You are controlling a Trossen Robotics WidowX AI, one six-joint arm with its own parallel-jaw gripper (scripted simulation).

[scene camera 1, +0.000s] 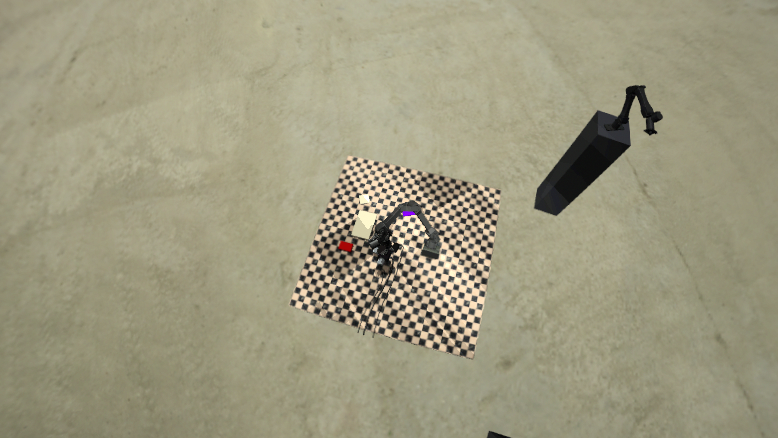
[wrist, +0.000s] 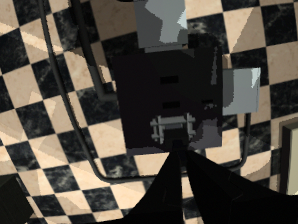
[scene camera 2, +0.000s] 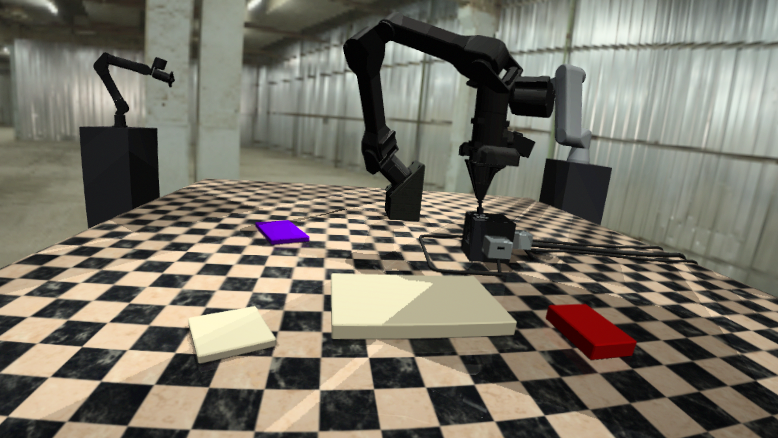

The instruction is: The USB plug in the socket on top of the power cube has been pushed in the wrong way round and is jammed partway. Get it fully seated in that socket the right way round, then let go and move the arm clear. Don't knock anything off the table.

Note:
In view: my gripper (scene camera 2: 479, 199), an usb plug (wrist: 177, 138), a small cream tile (scene camera 2: 215, 336), a purple tile (scene camera 2: 276, 232), a large cream slab (scene camera 2: 362, 306), a red block (scene camera 2: 595, 336) and a black power cube (scene camera 2: 474, 229).
My gripper is seen too in the wrist view (wrist: 180, 158). The black power cube shows as well in the wrist view (wrist: 170, 83). Scene camera 1 does not show the usb plug, which is hidden by my gripper. The wrist view does not show the small cream tile: it is out of frame.

